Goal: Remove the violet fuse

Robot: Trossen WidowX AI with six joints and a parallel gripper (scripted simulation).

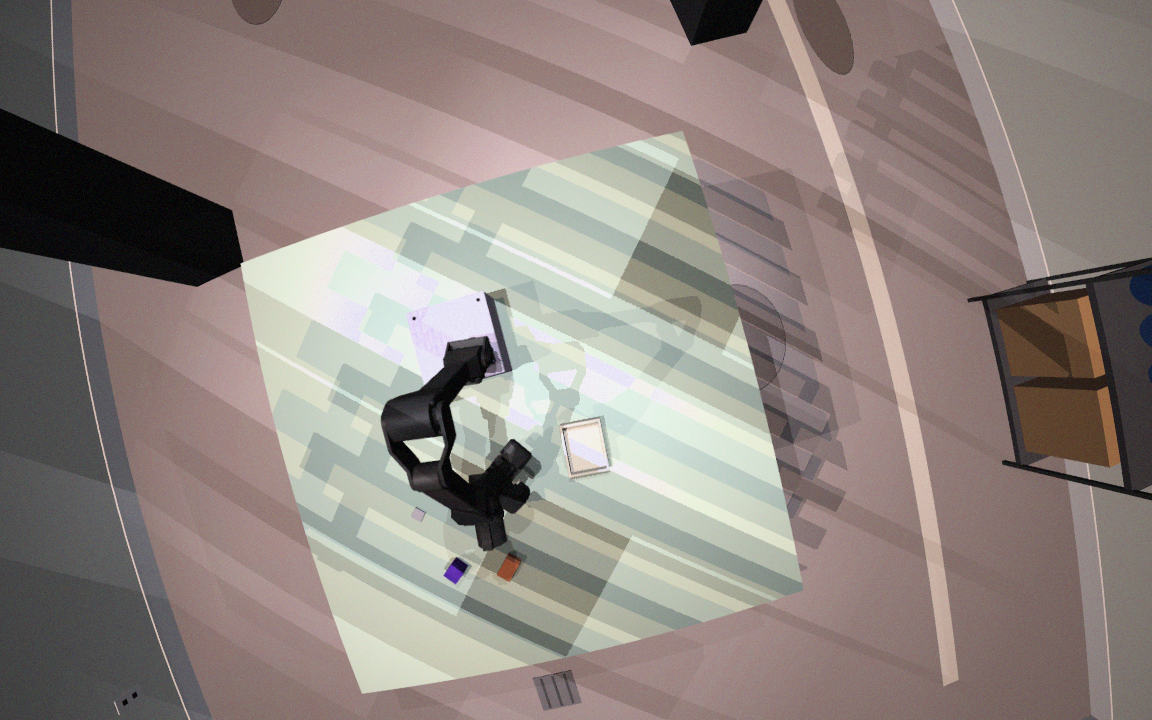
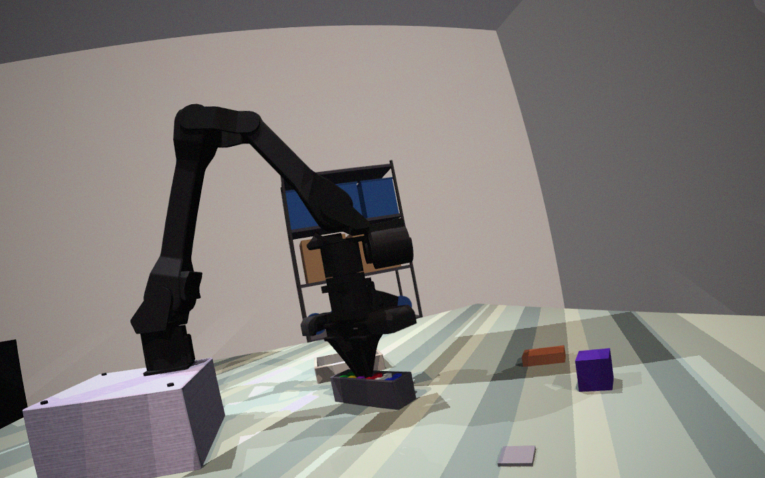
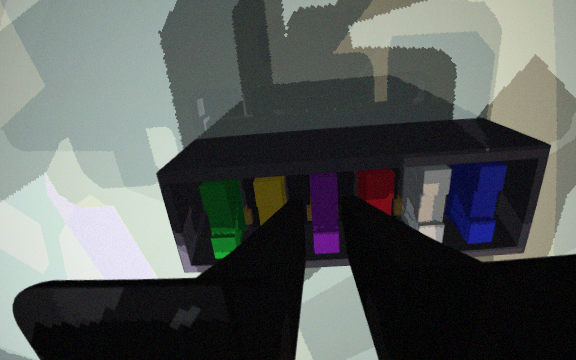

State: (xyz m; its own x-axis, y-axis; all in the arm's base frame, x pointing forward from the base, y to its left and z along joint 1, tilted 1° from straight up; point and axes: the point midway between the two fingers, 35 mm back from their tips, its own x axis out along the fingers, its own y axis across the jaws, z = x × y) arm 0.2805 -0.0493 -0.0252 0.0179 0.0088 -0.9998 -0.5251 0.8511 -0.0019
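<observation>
My gripper tip is 10 mm above the violet fuse. From my gripper tip the other things lie so: green fuse: 30 mm to the left, 20 mm behind, 10 mm below; yellow fuse: 10 mm to the left, 10 mm below, 10 mm behind; red fuse: 20 mm to the right, 10 mm below, 10 mm ahead.
</observation>
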